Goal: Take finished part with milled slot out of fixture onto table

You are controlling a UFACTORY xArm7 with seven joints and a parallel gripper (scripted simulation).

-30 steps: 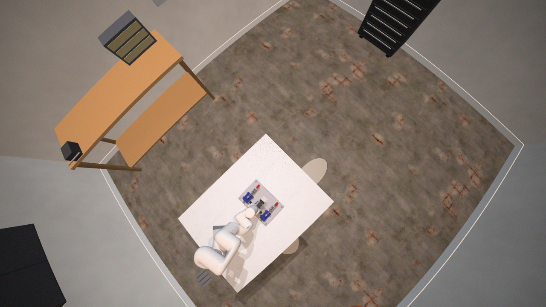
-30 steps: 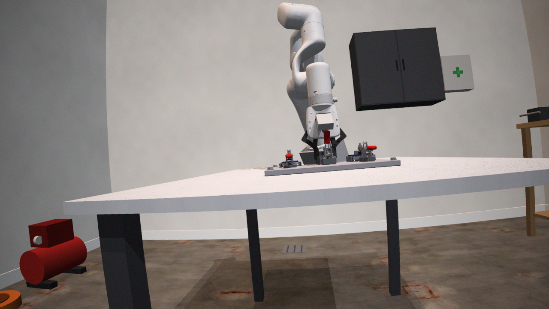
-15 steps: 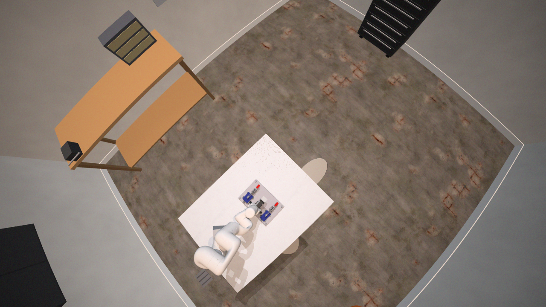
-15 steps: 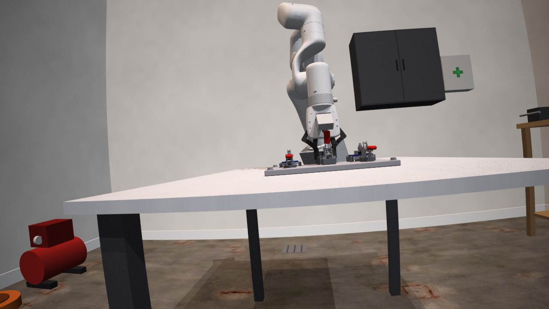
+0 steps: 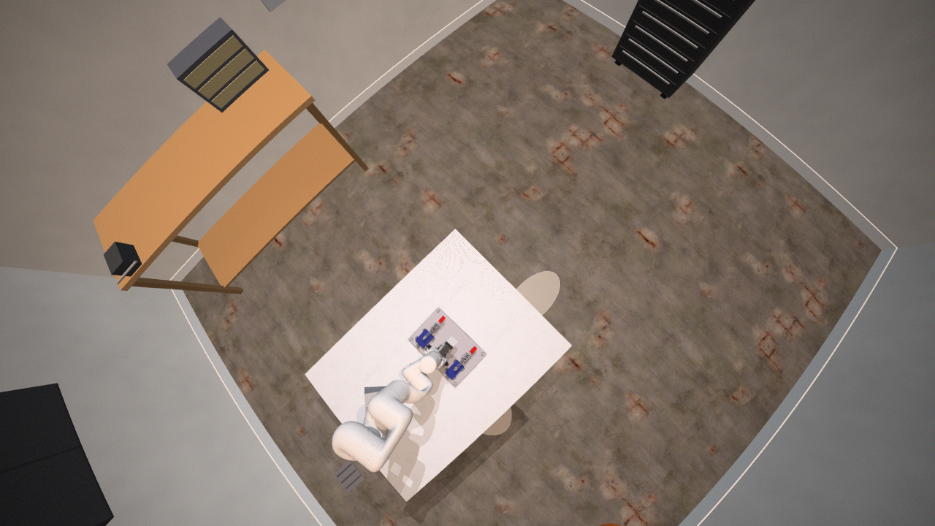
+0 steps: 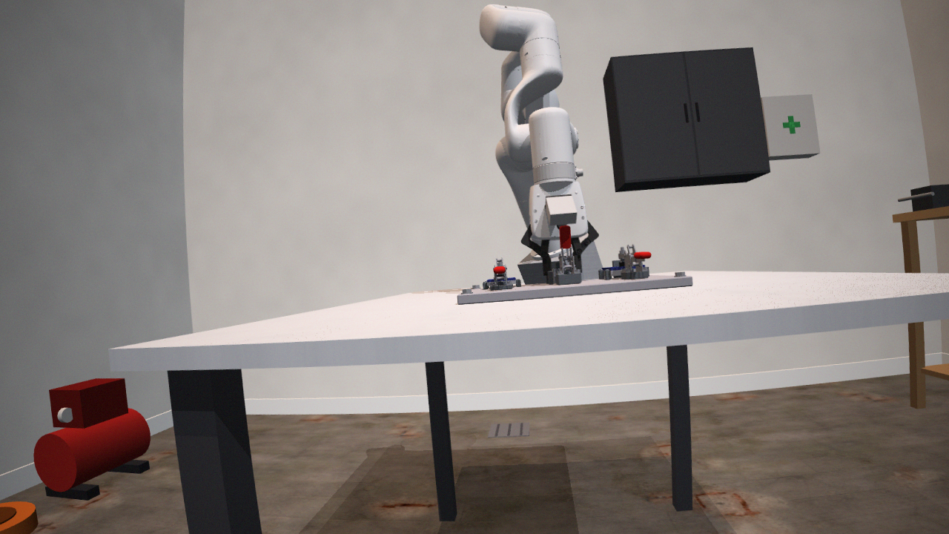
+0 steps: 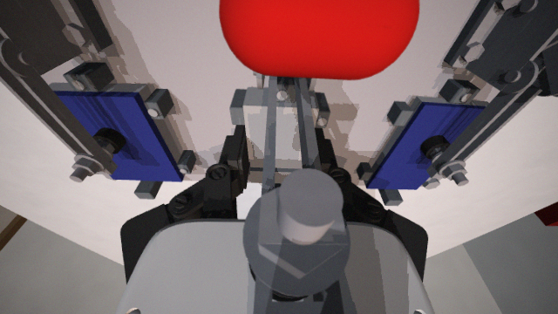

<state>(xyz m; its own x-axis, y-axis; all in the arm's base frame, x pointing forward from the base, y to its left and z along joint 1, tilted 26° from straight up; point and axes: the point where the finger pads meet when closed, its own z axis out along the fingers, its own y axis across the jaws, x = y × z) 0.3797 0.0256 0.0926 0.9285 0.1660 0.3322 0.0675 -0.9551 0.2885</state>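
Now: the fixture plate 40 mm ahead of my hand and 30 mm below it. Also, from my hand: grey finished part 10 mm below, 10 mm behind; blue blank 110 mm to the right, 20 mm below.
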